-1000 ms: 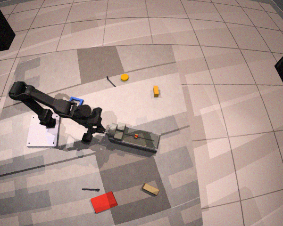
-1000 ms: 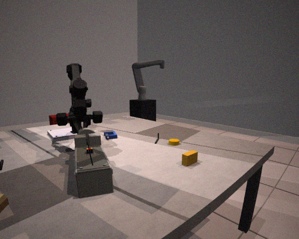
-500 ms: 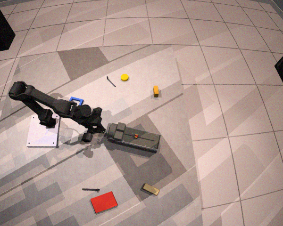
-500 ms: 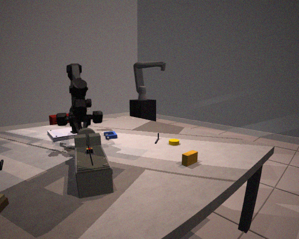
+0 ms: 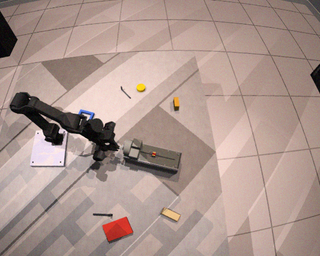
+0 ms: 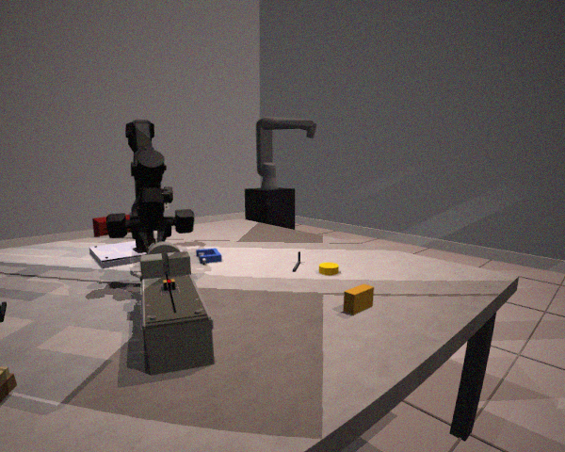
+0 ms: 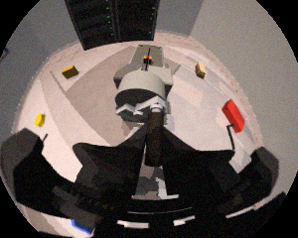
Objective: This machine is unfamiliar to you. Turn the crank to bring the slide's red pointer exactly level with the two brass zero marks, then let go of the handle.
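My gripper tip is 2 cm below the dark crank handle, 2 cm past it and 1 cm to the right of it. Also, from my gripper tip: blue block (24 cm to the left, 20 cm behind, 8 cm below); then red plate (37 cm to the right, 7 cm below, 3 cm behind); then red pointer (16 cm ahead, 3 cm to the right, 1 cm below).
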